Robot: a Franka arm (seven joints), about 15 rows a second.
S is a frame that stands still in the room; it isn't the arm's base.
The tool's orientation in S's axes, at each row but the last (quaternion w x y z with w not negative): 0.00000 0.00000 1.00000 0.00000; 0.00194 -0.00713 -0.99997 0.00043; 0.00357 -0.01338 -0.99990 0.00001; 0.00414 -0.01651 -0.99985 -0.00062; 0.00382 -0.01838 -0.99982 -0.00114; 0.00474 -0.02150 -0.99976 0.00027; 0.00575 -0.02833 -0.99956 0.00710
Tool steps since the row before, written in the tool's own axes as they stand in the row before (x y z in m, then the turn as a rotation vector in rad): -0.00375 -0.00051 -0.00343 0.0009 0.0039 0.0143; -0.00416 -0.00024 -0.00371 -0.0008 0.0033 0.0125; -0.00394 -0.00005 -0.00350 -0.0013 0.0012 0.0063; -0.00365 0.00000 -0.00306 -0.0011 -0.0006 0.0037; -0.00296 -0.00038 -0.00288 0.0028 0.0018 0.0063; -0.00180 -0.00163 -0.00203 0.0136 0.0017 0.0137; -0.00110 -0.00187 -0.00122 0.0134 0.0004 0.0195
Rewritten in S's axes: 0.00375 -0.00051 0.00343 -0.0009 0.0039 -0.0143; 0.00417 -0.00030 0.00369 0.0008 0.0033 -0.0125; 0.00396 -0.00016 0.00347 0.0013 0.0012 -0.0063; 0.00367 -0.00012 0.00303 0.0010 -0.0006 -0.0037; 0.00297 -0.00050 0.00286 -0.0028 0.0019 -0.0063; 0.00175 -0.00171 0.00201 -0.0136 0.0023 -0.0136; 0.00101 -0.00191 0.00123 -0.0136 0.0009 -0.0194
